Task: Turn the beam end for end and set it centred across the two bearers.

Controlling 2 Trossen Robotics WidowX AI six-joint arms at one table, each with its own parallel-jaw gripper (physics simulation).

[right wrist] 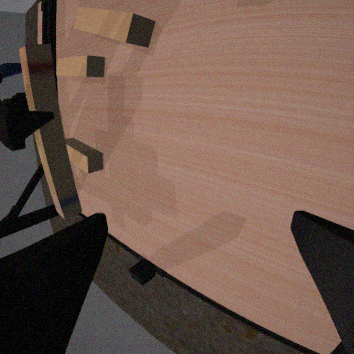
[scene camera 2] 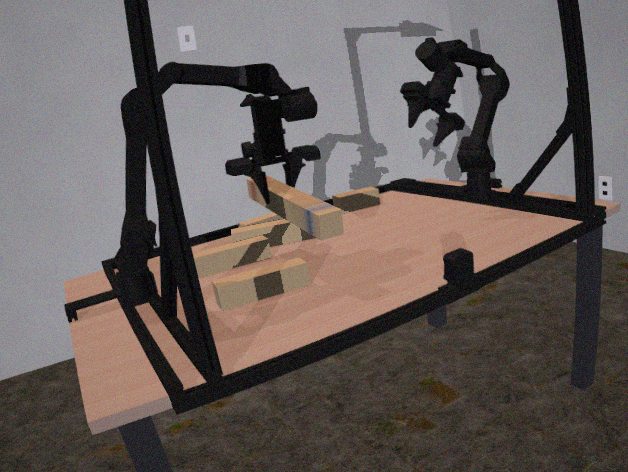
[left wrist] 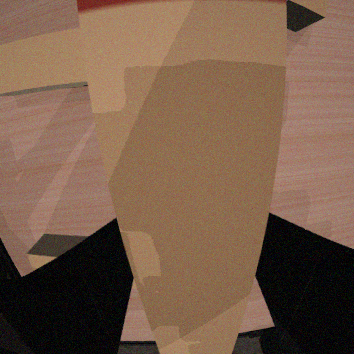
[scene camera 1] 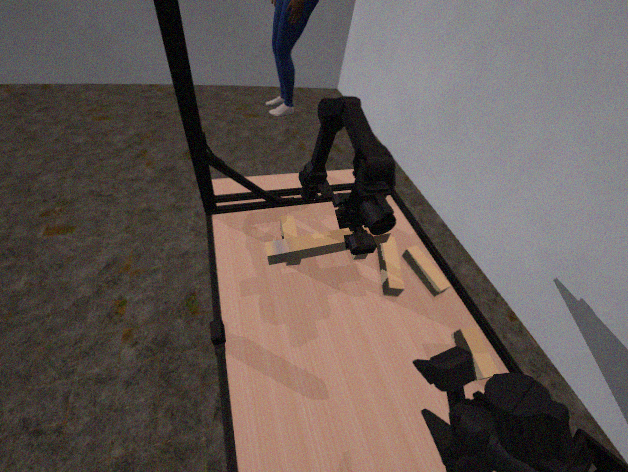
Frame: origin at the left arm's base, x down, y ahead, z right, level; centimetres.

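Seen in the pictures: left gripper, between the fingertips: [right wrist: 48,113] [left wrist: 188,214] [scene camera 1: 345,241]; right gripper, between the fingertips: [right wrist: 201,222] [scene camera 2: 422,137] [scene camera 1: 418,385]; left arm's base, origin of its link: [scene camera 2: 140,299] [scene camera 1: 308,193]; right arm's base, origin of its link: [scene camera 2: 480,193].
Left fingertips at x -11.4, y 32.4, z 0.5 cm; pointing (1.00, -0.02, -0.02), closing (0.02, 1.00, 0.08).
Observation:
Pixels of each thing's middle, then the offset from my left fingertips to it. Level surfaces: height alone.
- long wooden beam, middle of its body: [left wrist: 193,291] [scene camera 2: 288,202] [right wrist: 49,138] [scene camera 1: 328,242] dx -0.3, dy -0.2, dz +4.9 cm
- wooden block, middle of its body: [scene camera 2: 261,283] [right wrist: 78,153] [scene camera 1: 290,239] dx +11.1, dy -11.6, dz +12.1 cm
- table, height of its surface: dx +13.3 cm
- farther block, middle of its body: [scene camera 2: 356,200] [scene camera 1: 473,353] dx +10.9, dy +35.8, dz -27.3 cm
The long wooden beam [scene camera 1: 304,242] [scene camera 2: 294,201] [left wrist: 200,150] [right wrist: 56,150] has a blue band near one end and a red band towards the other. My left gripper [scene camera 2: 279,193] [left wrist: 188,214] is shut on the beam and holds it above the table and some of the blocks. The blue-banded end points to the left in scene camera 1. One wooden block [scene camera 1: 288,224] [scene camera 2: 261,284] and another block [scene camera 2: 230,257] lie under or beside it, apart from each other. Which blocks are the two bearers I cannot tell for sure. My right gripper [scene camera 2: 424,136] [right wrist: 201,222] is open, empty and raised, away from the beam.
More wooden blocks lie on the table [scene camera 1: 304,365] [scene camera 2: 395,233]: one block [scene camera 1: 390,263], another block [scene camera 1: 426,271] and a farther block [scene camera 1: 479,352] [scene camera 2: 357,200]. A black frame [scene camera 1: 181,76] [scene camera 2: 578,111] stands around the table. A small black box [scene camera 2: 458,265] sits on its edge.

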